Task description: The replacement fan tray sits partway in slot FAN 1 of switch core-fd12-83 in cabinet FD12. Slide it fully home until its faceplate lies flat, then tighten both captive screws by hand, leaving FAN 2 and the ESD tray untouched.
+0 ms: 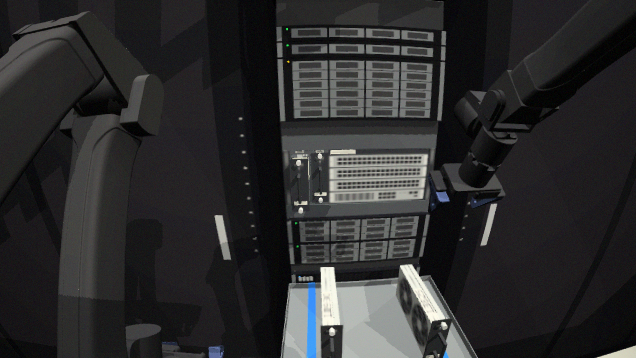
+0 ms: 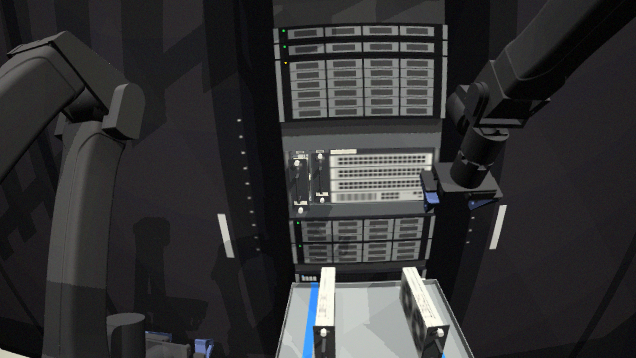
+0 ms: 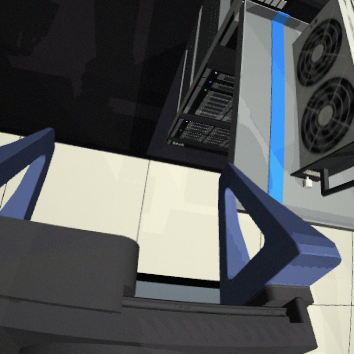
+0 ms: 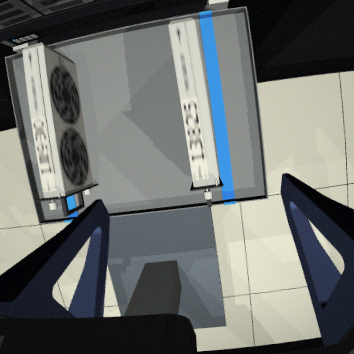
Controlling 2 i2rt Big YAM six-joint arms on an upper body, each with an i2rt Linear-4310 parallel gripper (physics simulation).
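In the switch, the FAN 1 tray is the leftmost module; its faceplate stands forward of the neighbouring FAN 2 tray. Its upper captive screw and lower captive screw both show. My left gripper is open and empty, low at the bottom left, left of the ESD tray. My right gripper is open and empty, beside the switch's right edge. Neither gripper touches the FAN 1 tray.
Two fan modules stand on the ESD tray: the left module and the right module. Servers sit above the switch, others below. Dark cabinet panels flank the rack.
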